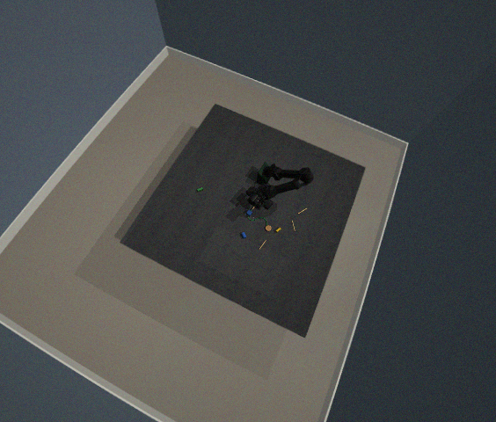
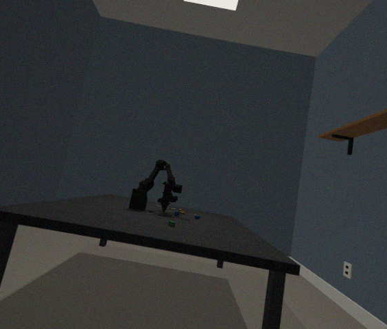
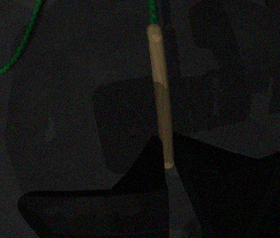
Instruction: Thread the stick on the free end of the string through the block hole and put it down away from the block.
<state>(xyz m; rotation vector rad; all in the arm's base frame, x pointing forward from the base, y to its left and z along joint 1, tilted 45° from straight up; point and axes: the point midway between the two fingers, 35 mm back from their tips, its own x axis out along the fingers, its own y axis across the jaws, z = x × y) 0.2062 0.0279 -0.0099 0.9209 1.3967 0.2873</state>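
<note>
The blue block is 100 mm ahead of my gripper tip, 30 mm to the right of it and 10 mm above it. The rest, counted from my gripper tip: thin wooden stick 40 mm ahead, 10 mm to the right, 10 mm above; yellow piece 190 mm to the left, 140 mm ahead; round wooden button 150 mm ahead, 120 mm to the left.
</note>
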